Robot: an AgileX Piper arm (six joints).
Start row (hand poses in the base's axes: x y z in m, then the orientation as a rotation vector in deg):
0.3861, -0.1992, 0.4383, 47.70, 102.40, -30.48
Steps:
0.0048, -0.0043, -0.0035, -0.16, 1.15, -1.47
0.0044, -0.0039, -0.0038, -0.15, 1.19, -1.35
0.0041, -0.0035, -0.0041, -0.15, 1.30, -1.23
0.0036, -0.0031, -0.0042, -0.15, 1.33, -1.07
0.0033, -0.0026, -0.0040, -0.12, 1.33, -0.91
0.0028, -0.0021, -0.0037, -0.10, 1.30, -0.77
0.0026, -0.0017, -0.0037, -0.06, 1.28, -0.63
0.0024, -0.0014, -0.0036, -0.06, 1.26, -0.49
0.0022, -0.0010, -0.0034, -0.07, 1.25, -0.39
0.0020, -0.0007, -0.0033, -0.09, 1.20, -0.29
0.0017, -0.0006, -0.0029, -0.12, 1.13, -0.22
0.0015, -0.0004, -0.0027, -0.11, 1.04, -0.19
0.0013, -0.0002, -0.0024, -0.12, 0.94, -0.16
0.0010, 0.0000, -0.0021, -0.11, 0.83, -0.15
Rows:
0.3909, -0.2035, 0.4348, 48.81, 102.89, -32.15
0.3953, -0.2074, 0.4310, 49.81, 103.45, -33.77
0.3994, -0.2109, 0.4269, 50.68, 104.13, -35.38
0.4030, -0.2140, 0.4227, 51.39, 104.88, -36.91
0.4063, -0.2166, 0.4187, 51.96, 105.69, -38.32
0.4091, -0.2187, 0.4150, 52.41, 106.53, -39.62
0.4117, -0.2204, 0.4113, 52.75, 107.41, -40.79
0.4141, -0.2218, 0.4077, 52.95, 108.32, -41.87
0.4163, -0.2228, 0.4043, 53.04, 109.24, -42.90
0.4183, -0.2235, 0.4010, 53.02, 110.14, -43.86
0.4200, -0.2241, 0.3981, 52.92, 110.98, -44.77
0.4215, -0.2245, 0.3954, 52.81, 111.76, -45.60
0.4228, -0.2247, 0.3930, 52.68, 112.45, -46.37
0.4238, -0.2247, 0.3909, 52.57, 113.06, -47.06

